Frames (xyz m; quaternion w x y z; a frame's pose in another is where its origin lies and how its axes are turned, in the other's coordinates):
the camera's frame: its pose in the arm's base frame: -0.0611 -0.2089 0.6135 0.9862 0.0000 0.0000 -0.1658
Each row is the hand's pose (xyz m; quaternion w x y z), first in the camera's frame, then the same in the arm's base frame.
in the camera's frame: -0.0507 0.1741 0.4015 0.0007 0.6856 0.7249 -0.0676
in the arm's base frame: -0.0521 -0.0278 1.0150 0.0105 -0.7963 -0.6012 0.0668
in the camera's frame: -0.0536 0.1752 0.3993 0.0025 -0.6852 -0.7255 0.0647
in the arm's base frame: -0.0545 -0.0258 1.0128 0.0132 -0.7960 -0.6018 0.0634
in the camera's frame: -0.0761 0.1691 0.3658 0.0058 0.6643 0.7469 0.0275
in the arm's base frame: -0.0777 -0.0242 0.9793 0.0103 0.7790 0.6264 0.0262
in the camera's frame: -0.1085 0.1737 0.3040 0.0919 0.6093 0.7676 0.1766
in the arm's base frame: -0.1068 -0.0093 0.9175 0.1199 0.7281 0.6559 0.1589
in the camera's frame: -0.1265 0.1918 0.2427 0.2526 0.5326 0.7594 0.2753
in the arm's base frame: -0.1179 0.0137 0.8562 0.2948 0.6511 0.6606 0.2296
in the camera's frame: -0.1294 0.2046 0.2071 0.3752 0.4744 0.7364 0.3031
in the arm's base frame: -0.1165 0.0268 0.8206 0.4203 0.5899 0.6476 0.2367
